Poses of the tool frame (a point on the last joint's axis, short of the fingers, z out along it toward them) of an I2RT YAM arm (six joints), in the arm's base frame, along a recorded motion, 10 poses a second.
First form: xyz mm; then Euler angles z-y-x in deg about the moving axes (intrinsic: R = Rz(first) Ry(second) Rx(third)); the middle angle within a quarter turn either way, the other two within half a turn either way.
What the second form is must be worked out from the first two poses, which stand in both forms.
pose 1, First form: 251.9, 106.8, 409.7, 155.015, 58.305, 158.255
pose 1, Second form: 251.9, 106.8, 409.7, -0.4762, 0.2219, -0.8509, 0.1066, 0.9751, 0.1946
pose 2, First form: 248.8, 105.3, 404.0, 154.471, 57.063, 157.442
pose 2, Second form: 248.8, 105.3, 404.0, -0.4906, 0.2343, -0.8393, 0.1075, 0.9721, 0.2086
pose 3, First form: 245.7, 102.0, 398.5, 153.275, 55.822, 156.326
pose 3, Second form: 245.7, 102.0, 398.5, -0.5018, 0.2526, -0.8273, 0.1152, 0.9674, 0.2256
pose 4, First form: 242.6, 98.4, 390.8, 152.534, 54.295, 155.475
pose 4, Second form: 242.6, 98.4, 390.8, -0.5178, 0.2692, -0.8120, 0.1205, 0.9627, 0.2423
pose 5, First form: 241.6, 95.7, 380.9, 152.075, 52.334, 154.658
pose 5, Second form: 241.6, 95.7, 380.9, -0.5399, 0.2862, -0.7916, 0.1239, 0.9572, 0.2615
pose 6, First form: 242.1, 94.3, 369.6, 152.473, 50.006, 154.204
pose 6, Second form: 242.1, 94.3, 369.6, -0.5699, 0.2970, -0.7661, 0.1205, 0.9525, 0.2797
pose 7, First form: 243.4, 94.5, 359.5, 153.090, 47.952, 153.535
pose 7, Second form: 243.4, 94.5, 359.5, -0.5972, 0.3031, -0.7426, 0.1101, 0.9480, 0.2985
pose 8, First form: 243.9, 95.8, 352.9, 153.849, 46.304, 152.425
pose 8, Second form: 243.9, 95.8, 352.9, -0.6201, 0.3045, -0.7230, 0.0902, 0.9432, 0.3198
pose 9, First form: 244.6, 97.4, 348.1, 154.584, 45.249, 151.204
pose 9, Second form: 244.6, 97.4, 348.1, -0.6359, 0.3022, -0.7102, 0.0671, 0.9383, 0.3391
